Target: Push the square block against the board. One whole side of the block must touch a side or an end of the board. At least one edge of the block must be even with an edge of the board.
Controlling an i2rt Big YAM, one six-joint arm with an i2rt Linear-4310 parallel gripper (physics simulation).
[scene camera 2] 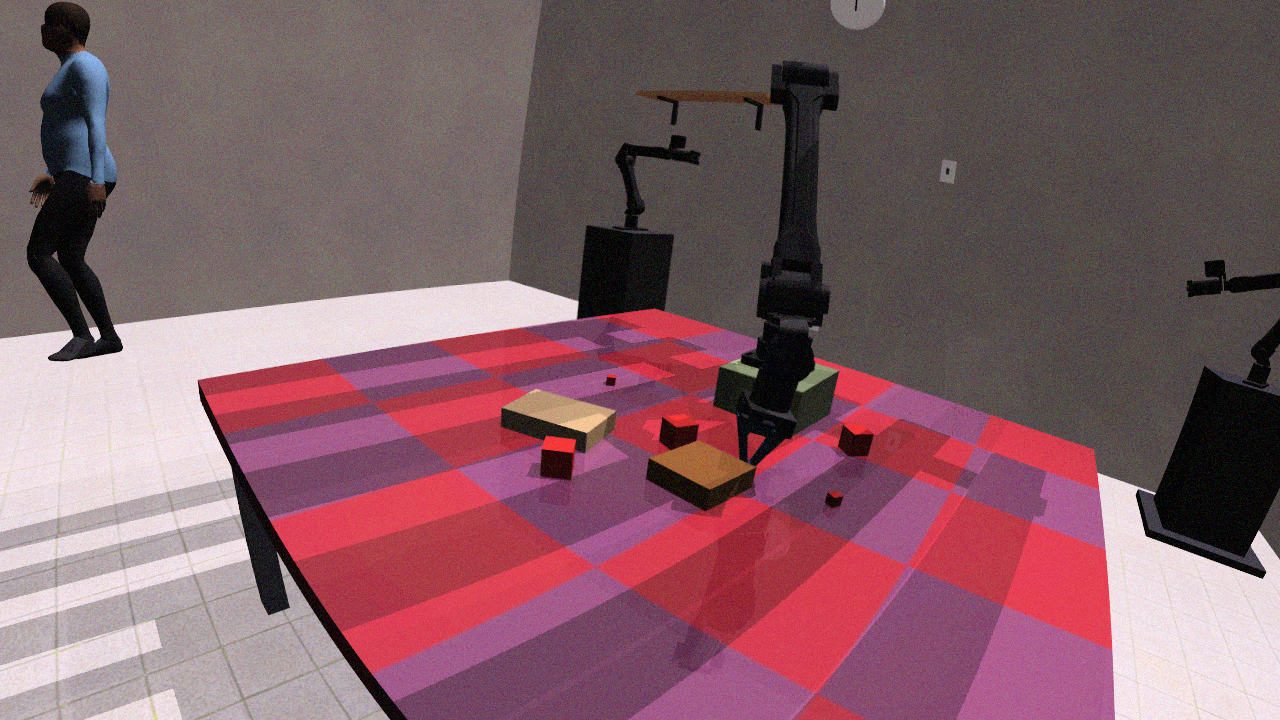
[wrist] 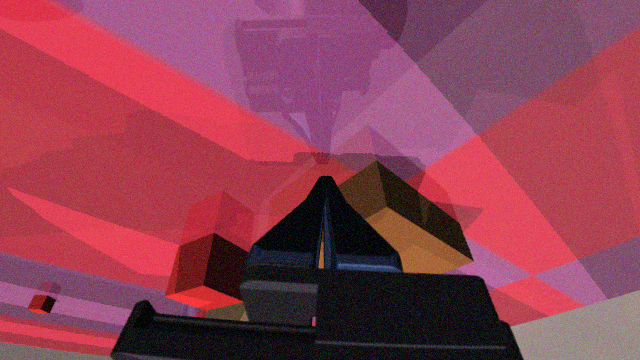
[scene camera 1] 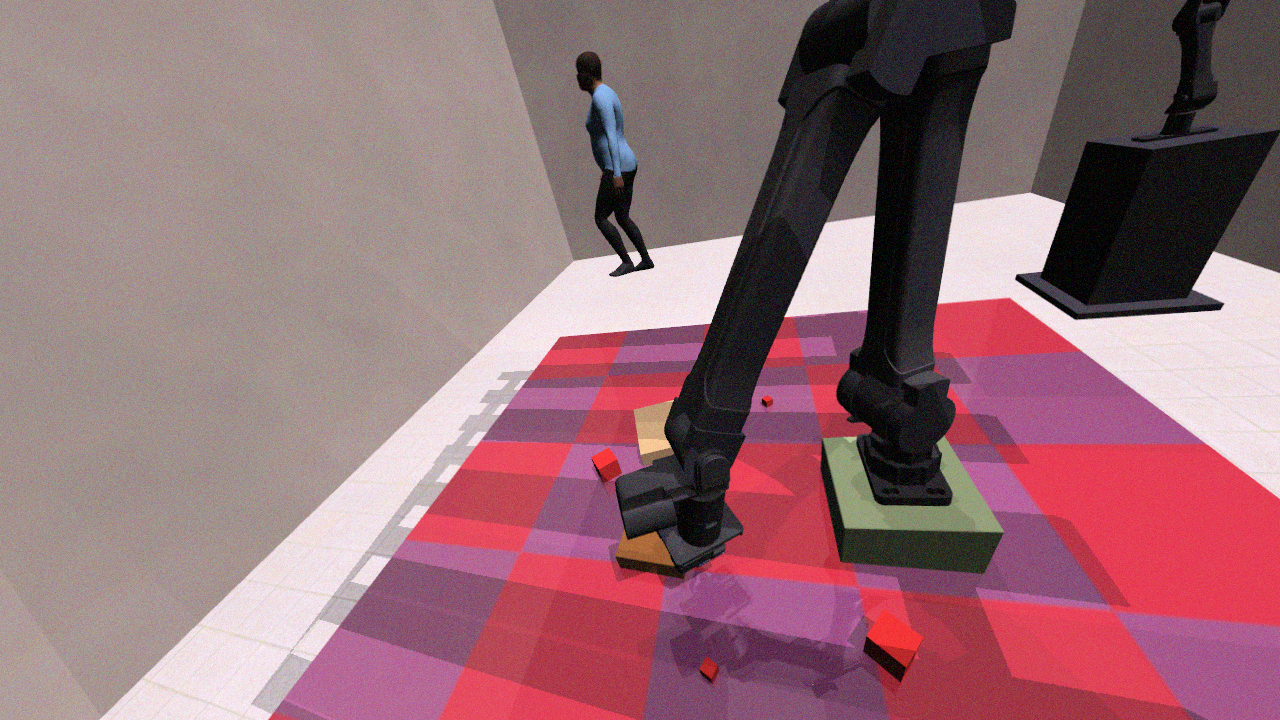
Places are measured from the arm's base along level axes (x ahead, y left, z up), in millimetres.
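Pixels of known places: gripper, fingertip midpoint: [scene camera 2: 744, 471] [wrist: 325, 184] [scene camera 1: 696, 560]; arm's base, link origin: [scene camera 1: 898, 470].
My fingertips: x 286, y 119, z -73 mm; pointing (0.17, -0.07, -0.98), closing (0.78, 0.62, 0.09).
Observation:
Ahead of a thing's pixels: the offset from my fingertips to its middle.
The square block @[65 mm ahead, 29 mm right, 6 mm up] [scene camera 1: 646, 548] [scene camera 2: 700, 469] [wrist: 417, 245] is orange-brown and lies flat. The board @[102 mm ahead, 270 mm right, 6 mm up] [scene camera 1: 652, 429] [scene camera 2: 559, 412] [wrist: 225, 312] is a pale tan rectangular slab, lying flat behind the block and to its left in scene camera 2's view, with a clear gap between them. My gripper [scene camera 2: 750, 462] [wrist: 325, 184] is shut and empty, pointing down, with its tips low beside the block's right corner in scene camera 2's view. I cannot tell whether they touch it. The arm hides part of the block and board in scene camera 1's view, and the gripper hides part of both in the wrist view.
A red cube @[8 mm back, 126 mm right, 10 mm up] [scene camera 2: 679, 430] [wrist: 205, 270] stands behind the block, near the gap to the board. Another red cube @[196 mm ahead, 167 mm right, 10 mm up] [scene camera 1: 605, 463] [scene camera 2: 557, 457] stands before the board. Other red cubes @[231 mm back, 80 mm left, 10 mm up] [scene camera 1: 893, 640] [scene camera 2: 855, 438] lie around. The arm stands on a green base [scene camera 1: 913, 537] [scene camera 2: 810, 402].

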